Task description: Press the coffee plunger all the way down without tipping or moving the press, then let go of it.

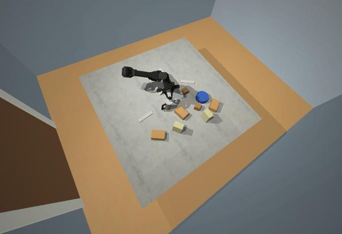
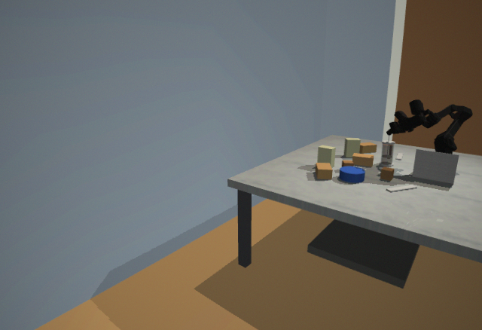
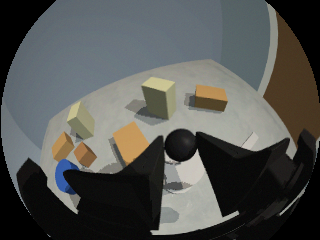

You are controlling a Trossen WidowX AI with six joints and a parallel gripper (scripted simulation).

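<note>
Now: the coffee press 9 cm below my gripper tip, 2 cm to the right of it and 1 cm behind it. From my gripper tip the other things lie so: blue round disc 35 cm to the left, 16 cm below, 7 cm ahead.
</note>
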